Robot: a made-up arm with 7 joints.
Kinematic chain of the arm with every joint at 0, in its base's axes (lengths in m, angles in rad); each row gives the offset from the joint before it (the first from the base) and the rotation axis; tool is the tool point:
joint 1: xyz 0 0 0 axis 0 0.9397 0.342
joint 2: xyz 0 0 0 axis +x
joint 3: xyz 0 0 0 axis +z
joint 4: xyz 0.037 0 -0.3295 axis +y
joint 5: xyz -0.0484 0 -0.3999 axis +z
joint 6: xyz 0 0 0 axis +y
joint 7: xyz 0 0 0 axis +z
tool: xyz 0 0 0
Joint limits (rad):
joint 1: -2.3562..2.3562
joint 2: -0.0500..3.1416
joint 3: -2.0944..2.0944
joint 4: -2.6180..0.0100
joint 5: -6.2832..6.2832
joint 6: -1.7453..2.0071
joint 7: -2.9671..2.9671
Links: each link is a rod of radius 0.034 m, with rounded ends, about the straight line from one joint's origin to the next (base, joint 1, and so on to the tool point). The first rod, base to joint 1, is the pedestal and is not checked.
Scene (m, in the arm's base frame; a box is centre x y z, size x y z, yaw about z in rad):
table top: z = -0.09
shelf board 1: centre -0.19 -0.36 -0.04 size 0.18 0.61 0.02 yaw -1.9
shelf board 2: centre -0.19 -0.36 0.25 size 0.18 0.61 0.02 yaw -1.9
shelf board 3: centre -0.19 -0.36 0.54 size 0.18 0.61 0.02 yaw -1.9
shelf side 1: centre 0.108 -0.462 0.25 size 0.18 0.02 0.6 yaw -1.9
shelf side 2: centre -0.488 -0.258 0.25 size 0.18 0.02 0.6 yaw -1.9
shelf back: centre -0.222 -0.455 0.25 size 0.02 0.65 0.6 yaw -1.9
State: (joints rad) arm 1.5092 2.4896 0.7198 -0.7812 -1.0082 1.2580 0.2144
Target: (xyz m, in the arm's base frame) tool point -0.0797 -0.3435 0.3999
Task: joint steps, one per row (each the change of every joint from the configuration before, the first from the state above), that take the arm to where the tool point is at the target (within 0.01 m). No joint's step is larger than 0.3 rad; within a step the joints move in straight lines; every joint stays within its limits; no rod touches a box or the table.
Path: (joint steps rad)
1: -0.2832 0.0842 0.2281 -0.1953 0.0000 0.0000 0.0000
2: -0.2832 0.0842 0.2280 -0.1954 0.0000 0.0000 0.0000
3: -0.2832 0.0842 0.2281 -0.1953 0.0000 0.0000 0.0000
4: -0.2832 0.0842 0.2281 -0.1954 0.0000 0.0000 0.0000
5: -0.2833 0.0843 0.2280 -0.1953 0.0000 0.0000 0.0000

